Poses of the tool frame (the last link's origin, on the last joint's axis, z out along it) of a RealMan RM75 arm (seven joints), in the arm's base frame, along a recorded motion.
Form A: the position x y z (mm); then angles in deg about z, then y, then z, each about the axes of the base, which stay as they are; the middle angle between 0 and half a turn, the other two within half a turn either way.
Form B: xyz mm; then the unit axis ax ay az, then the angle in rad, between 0 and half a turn. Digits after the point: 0 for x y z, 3 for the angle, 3 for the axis.
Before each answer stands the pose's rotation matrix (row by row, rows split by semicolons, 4 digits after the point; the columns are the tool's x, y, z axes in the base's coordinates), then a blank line. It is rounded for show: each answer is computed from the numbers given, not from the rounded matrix.
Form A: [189, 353, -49, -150.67, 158.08, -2.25]
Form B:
0.7889 -0.4883 0.3730; -0.5212 -0.8533 -0.0147; 0.3255 -0.1829 -0.9277

[189, 353, -49, -0.946, 0.267, -0.185, 3.053]
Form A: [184, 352, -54, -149.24, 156.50, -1.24]
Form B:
0.7768 -0.4875 0.3987; -0.5284 -0.8490 -0.0086; 0.3427 -0.2039 -0.9171

[184, 352, -54, -0.942, 0.270, -0.197, 3.038]
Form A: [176, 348, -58, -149.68, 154.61, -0.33]
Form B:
0.7769 -0.4610 0.4288; -0.5093 -0.8606 -0.0025; 0.3701 -0.2165 -0.9034

[176, 348, -58, -0.942, 0.258, -0.213, 3.028]
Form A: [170, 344, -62, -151.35, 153.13, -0.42]
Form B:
0.7793 -0.4341 0.4520; -0.4852 -0.8744 -0.0033; 0.3966 -0.2167 -0.8920

[170, 344, -62, -0.943, 0.244, -0.226, 3.028]
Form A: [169, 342, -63, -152.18, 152.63, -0.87]
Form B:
0.7782 -0.4278 0.4597; -0.4786 -0.8780 -0.0070; 0.4066 -0.2146 -0.8881

[169, 342, -63, -0.943, 0.241, -0.230, 3.031]
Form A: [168, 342, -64, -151.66, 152.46, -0.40]
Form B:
0.7771 -0.4270 0.4624; -0.4801 -0.8772 -0.0032; 0.4070 -0.2195 -0.8867

[168, 342, -64, -0.942, 0.241, -0.231, 3.027]
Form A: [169, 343, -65, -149.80, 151.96, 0.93]
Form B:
0.7709 -0.4299 0.4700; -0.4906 -0.8714 0.0076; 0.4063 -0.2365 -0.8826

[169, 343, -65, -0.941, 0.246, -0.234, 3.011]
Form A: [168, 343, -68, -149.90, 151.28, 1.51]
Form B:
0.7717 -0.4169 0.4804; -0.4813 -0.8764 0.0127; 0.4157 -0.2410 -0.8770

[168, 343, -68, -0.941, 0.240, -0.239, 3.006]
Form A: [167, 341, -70, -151.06, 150.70, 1.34]
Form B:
0.7743 -0.4014 0.4892; -0.4659 -0.8848 0.0114; 0.4283 -0.2368 -0.8721

[167, 341, -70, -0.942, 0.231, -0.245, 3.009]
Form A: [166, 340, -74, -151.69, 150.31, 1.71]
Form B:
0.7786 -0.3855 0.4951; -0.4512 -0.8923 0.0148; 0.4361 -0.2349 -0.8687

[166, 340, -74, -0.943, 0.223, -0.248, 3.009]
